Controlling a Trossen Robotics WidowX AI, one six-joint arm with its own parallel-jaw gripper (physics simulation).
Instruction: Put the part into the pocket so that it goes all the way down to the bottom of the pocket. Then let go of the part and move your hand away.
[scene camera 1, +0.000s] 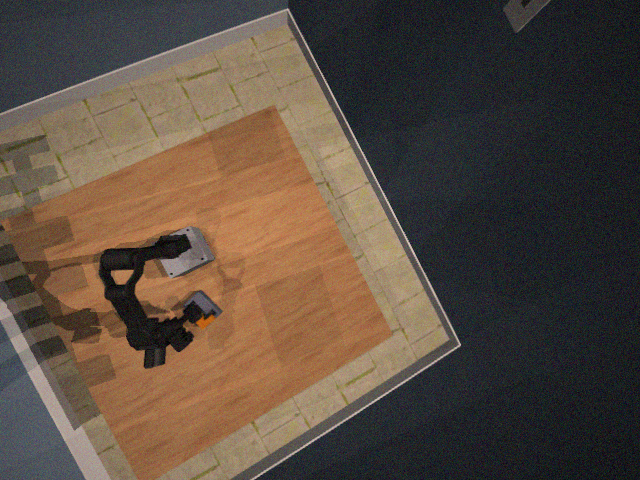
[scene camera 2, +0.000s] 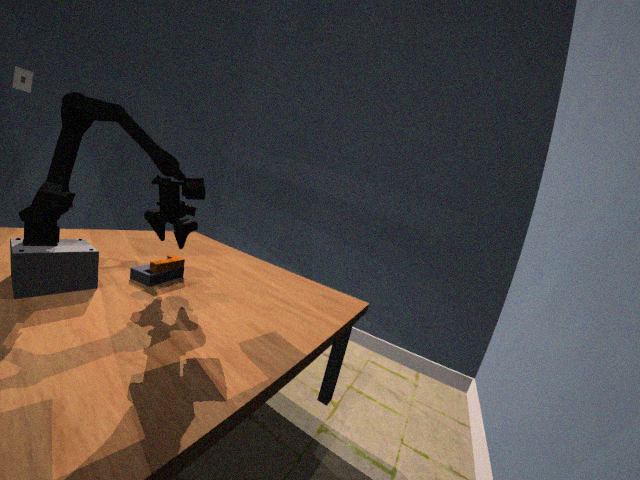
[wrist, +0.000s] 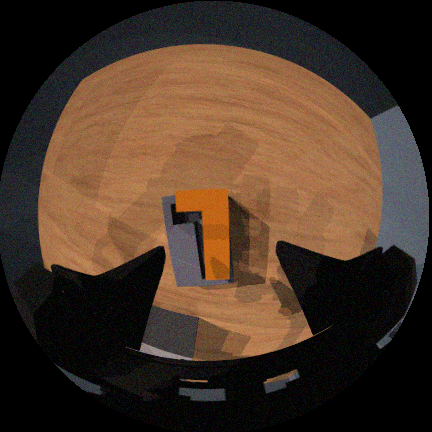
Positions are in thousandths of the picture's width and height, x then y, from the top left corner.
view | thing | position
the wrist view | my gripper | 513, 578
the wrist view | orange part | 494, 471
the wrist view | pocket block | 425, 531
